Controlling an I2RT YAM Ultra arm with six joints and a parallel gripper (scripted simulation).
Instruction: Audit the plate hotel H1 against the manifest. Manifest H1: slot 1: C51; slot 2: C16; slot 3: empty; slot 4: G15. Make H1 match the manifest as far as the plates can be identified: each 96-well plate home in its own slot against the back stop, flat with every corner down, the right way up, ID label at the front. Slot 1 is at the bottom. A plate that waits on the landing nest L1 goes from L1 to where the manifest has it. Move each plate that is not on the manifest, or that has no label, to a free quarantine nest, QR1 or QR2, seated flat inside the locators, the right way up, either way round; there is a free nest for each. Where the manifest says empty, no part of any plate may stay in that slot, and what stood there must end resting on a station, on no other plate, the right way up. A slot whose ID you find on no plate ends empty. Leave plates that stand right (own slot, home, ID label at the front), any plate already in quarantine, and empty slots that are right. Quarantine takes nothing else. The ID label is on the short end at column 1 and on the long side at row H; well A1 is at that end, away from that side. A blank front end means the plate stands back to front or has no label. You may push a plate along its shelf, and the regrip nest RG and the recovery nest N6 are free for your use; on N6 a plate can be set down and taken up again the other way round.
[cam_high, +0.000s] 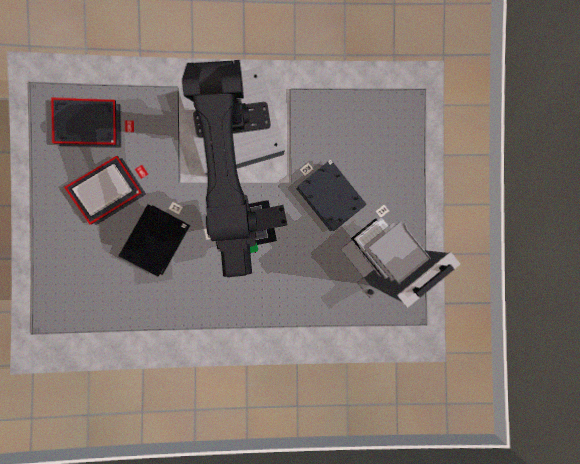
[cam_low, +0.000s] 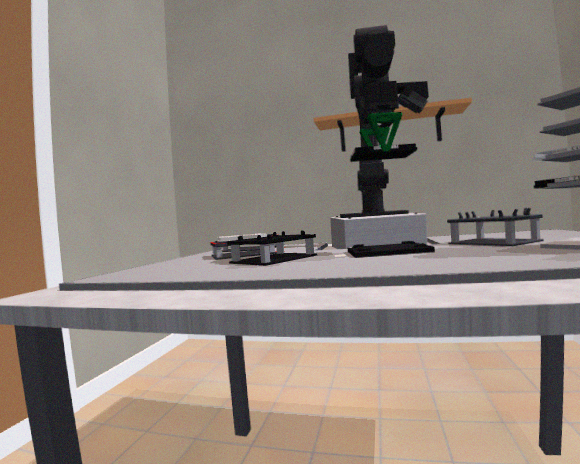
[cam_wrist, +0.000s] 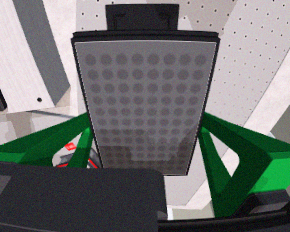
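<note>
Right now the regrip nest RG is 5 cm behind my hand, 26 cm to the left of it and 16 cm below it. From my hand the other things lie so: recovery nest N6 (21 cm below); landing nest L1 (25 cm to the right, 17 cm below); white plate (16 cm behind, 36 cm to the right, 17 cm below).
</note>
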